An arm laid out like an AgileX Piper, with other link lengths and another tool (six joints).
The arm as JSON. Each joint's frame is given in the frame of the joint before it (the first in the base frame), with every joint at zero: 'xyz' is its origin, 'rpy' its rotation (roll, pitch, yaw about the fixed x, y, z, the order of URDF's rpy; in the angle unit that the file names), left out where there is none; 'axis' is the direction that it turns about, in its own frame. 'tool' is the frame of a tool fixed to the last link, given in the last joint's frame.
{
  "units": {
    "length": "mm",
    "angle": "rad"
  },
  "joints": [
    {
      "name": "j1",
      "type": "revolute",
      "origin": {
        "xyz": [
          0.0,
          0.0,
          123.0
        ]
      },
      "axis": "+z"
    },
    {
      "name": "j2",
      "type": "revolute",
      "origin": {
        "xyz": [
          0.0,
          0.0,
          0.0
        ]
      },
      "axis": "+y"
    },
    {
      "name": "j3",
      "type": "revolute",
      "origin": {
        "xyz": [
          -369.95,
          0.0,
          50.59
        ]
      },
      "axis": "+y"
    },
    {
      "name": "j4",
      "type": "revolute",
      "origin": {
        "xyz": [
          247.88,
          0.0,
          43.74
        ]
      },
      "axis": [
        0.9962,
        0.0,
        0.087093
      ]
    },
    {
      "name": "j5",
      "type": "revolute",
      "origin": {
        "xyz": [
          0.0,
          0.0,
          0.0
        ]
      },
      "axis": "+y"
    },
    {
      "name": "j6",
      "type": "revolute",
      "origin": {
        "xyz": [
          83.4,
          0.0,
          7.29
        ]
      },
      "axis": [
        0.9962,
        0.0,
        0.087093
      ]
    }
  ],
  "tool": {
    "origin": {
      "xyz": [
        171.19,
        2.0,
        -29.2
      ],
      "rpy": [
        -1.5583,
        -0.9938,
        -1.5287
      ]
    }
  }
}
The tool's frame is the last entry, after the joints.
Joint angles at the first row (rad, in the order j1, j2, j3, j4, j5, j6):
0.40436 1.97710 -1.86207 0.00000 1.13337 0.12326
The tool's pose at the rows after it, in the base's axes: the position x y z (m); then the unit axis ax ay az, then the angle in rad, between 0 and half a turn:
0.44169, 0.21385, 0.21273, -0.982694, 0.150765, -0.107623, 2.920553
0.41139, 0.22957, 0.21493, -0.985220, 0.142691, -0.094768, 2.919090
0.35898, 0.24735, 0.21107, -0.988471, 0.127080, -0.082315, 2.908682
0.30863, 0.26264, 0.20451, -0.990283, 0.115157, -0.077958, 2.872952
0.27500, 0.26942, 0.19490, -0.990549, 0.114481, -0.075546, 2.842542
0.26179, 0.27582, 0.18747, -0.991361, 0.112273, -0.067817, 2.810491
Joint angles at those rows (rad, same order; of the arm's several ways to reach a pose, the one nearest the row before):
0.43180 1.96283 -1.85699 0.00000 1.18003 0.16907
0.48573 1.91576 -1.78822 0.00000 1.17806 0.20599
0.57281 1.81833 -1.61620 0.00000 1.11555 0.26134
0.66165 1.71879 -1.43683 0.00698 1.01702 0.32501
0.72140 1.65323 -1.30246 0.01063 0.92915 0.38266
0.73743 1.63481 -1.24178 0.04607 0.87304 0.37771

